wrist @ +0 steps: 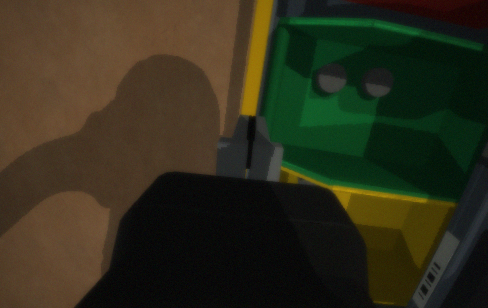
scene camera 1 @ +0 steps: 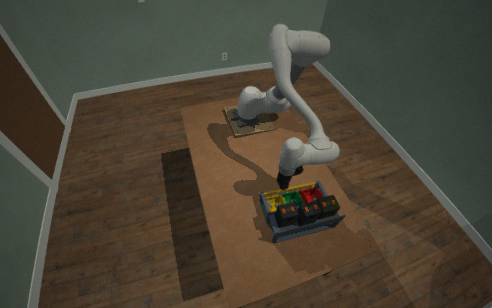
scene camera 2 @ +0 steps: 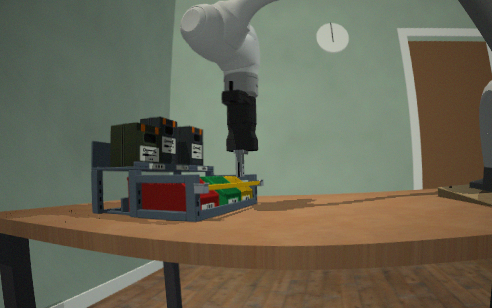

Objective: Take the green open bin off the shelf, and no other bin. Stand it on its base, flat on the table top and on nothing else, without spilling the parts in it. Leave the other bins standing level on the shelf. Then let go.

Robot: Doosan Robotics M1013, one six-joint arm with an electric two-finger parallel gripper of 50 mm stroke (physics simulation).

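Pixels of known places: gripper, fingertip midpoint: [wrist: 250, 132] [scene camera 1: 284, 188] [scene camera 2: 240, 176]; arm's base, link origin: [scene camera 1: 246, 118].
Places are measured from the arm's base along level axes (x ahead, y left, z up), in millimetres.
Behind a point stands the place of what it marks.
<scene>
The green open bin [scene camera 1: 291, 198] {x 748, y 60, z -13 mm} [scene camera 2: 229, 195] {x 719, y 68, z 15 mm} [wrist: 340, 115] {x 787, y 24, z -13 mm} sits in the lower front of the blue-grey shelf [scene camera 1: 305, 232] {x 967, y 51, z -16 mm} [scene camera 2: 191, 202] {x 729, y 248, z 14 mm}, between the red bin [scene camera 1: 311, 194] {x 758, y 193, z -12 mm} [scene camera 2: 164, 197] {x 804, y 216, z 19 mm} and the yellow bin [scene camera 2: 245, 194] {x 717, y -60, z 9 mm} [wrist: 385, 215] {x 857, y -73, z -12 mm}. Two grey round parts [wrist: 331, 79] {x 770, y 54, z -2 mm} [wrist: 378, 82] {x 810, y 56, z -2 mm} lie in the green bin. A yellow bar [scene camera 2: 220, 186] {x 707, y 159, z 39 mm} [wrist: 259, 60] {x 708, y 61, z 44 mm} runs across the shelf front, beside the green bin's front wall. My gripper [scene camera 2: 240, 175] {x 707, y 16, z 57 mm} [wrist: 250, 132] {x 707, y 16, z 57 mm} points down over the bar, near the green bin's front corner by the yellow bin. Its fingers are together, with no bin between them.
Several dark boxes with orange marks [scene camera 1: 286, 215] {x 920, y -88, z 200 mm} [scene camera 2: 190, 150] {x 862, y -29, z 132 mm} stand on the upper level behind the open bins. The brown table top [scene camera 1: 240, 220] {x 794, y -276, z -22 mm} [scene camera 2: 350, 220] {x 456, y 225, z -22 mm} extends around the shelf. The arm's wooden base plate [scene camera 1: 246, 132] {x 151, y -45, z -2 mm} lies at the table's far end in scene camera 1.
</scene>
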